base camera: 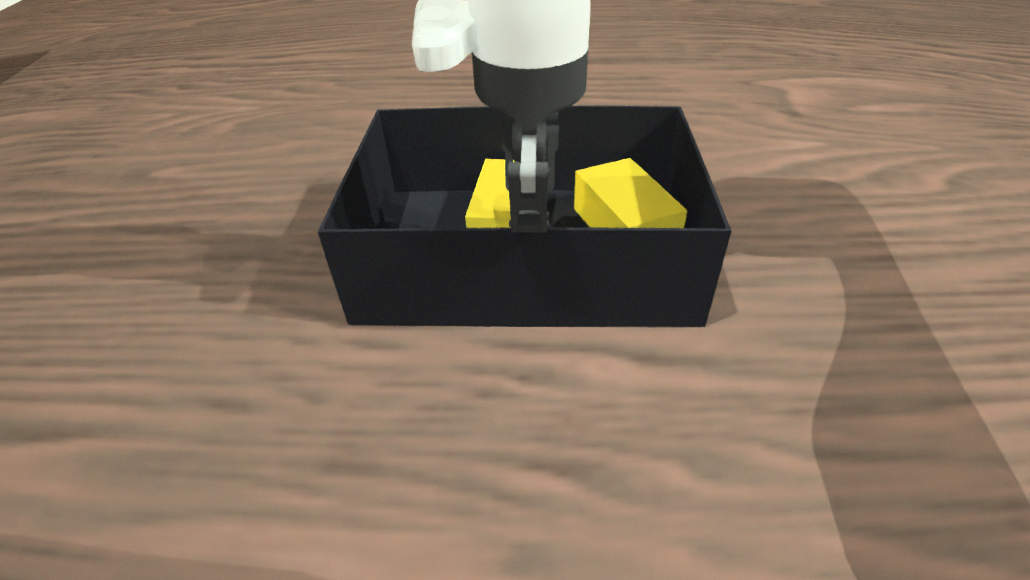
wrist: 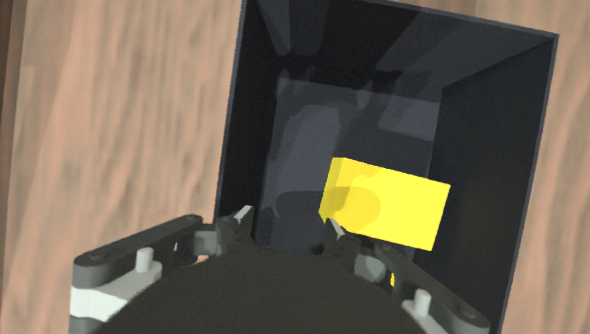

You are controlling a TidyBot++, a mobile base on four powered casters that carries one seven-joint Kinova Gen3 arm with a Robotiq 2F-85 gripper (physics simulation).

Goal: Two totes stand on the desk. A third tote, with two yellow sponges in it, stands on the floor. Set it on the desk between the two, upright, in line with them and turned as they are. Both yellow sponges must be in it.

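Observation:
The black tote (base camera: 533, 280) (wrist: 500, 125) stands upright on the floor. One yellow sponge (base camera: 488, 194) (wrist: 390, 205) lies inside near its middle, partly behind the gripper in the base view. The other yellow sponge (base camera: 630, 194) sits tilted toward the tote's right end in the base view; a sliver of it (wrist: 392, 280) shows past the right finger in the wrist view. My gripper (base camera: 529, 218) (wrist: 288, 223) is partly open and empty, pointing down, its fingertips at the tote's near long wall. The near wall's rim meets the fingertips' lower end. The desk and its two totes do not show.
The wooden floor (base camera: 504, 446) (wrist: 125, 125) surrounds the tote. Shadows fall on both sides of the tote in the base view. A dark strip (wrist: 6, 75) runs along the left edge of the wrist view.

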